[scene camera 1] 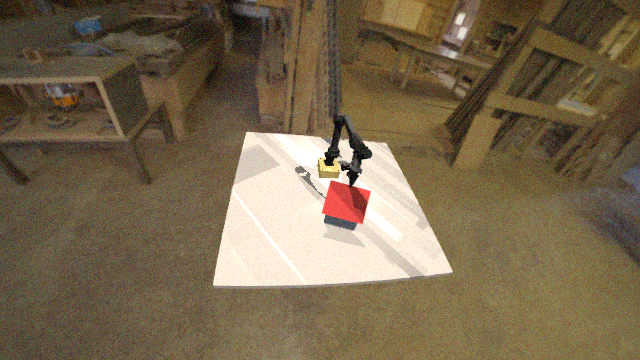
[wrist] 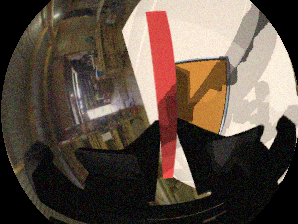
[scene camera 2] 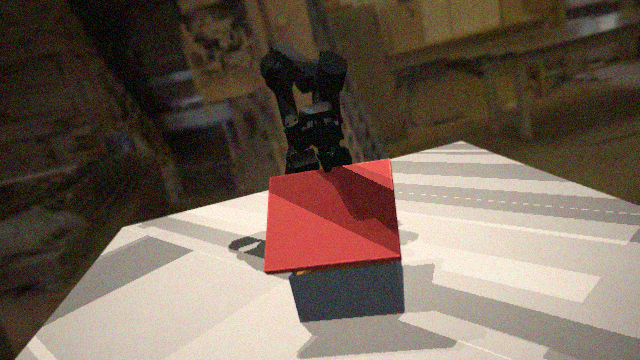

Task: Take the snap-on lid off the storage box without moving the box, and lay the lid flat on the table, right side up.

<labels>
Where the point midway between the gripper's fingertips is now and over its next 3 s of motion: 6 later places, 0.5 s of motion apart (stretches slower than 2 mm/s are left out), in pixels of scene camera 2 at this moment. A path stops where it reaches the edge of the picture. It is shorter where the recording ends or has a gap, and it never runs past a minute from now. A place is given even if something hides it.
My gripper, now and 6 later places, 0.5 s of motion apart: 328, 175; 314, 180; 299, 182; 285, 184; 271, 186; 257, 187; 243, 188
</labels>
